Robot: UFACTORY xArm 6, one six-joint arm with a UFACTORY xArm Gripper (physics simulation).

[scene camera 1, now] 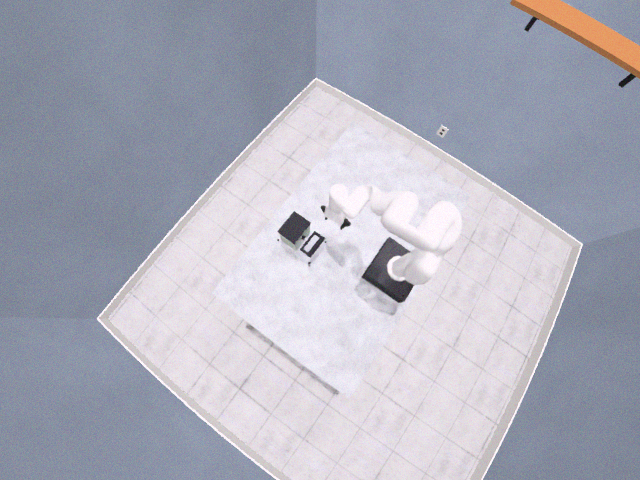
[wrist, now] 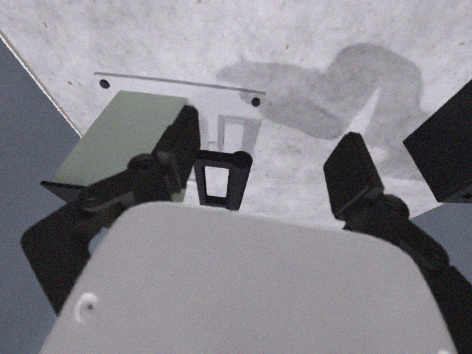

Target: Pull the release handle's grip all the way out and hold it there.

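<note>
The release handle's grip [scene camera 1: 318, 246] [wrist: 240, 182] is a black rectangular frame with an open middle. It stands beside the pale green housing [wrist: 122, 130], which has a black top [scene camera 1: 294, 227]. A light base plate [wrist: 175, 89] with dark screws lies under them. My gripper [scene camera 1: 334, 219] [wrist: 266, 137] is open and empty. In the scene view it is to the upper right of the housing and apart from the grip. In the wrist view the grip shows between the two fingers, nearer the left one, which covers part of the housing. The grip's lower end meets the gripper body's edge in that view.
The handle stands on a pale marbled table [scene camera 1: 289, 299]. The arm's black base [scene camera 1: 379, 268] [wrist: 445, 145] is to the right. The arm's shadow lies on the table between base and handle. An orange shelf [scene camera 1: 578, 28] is high on the wall.
</note>
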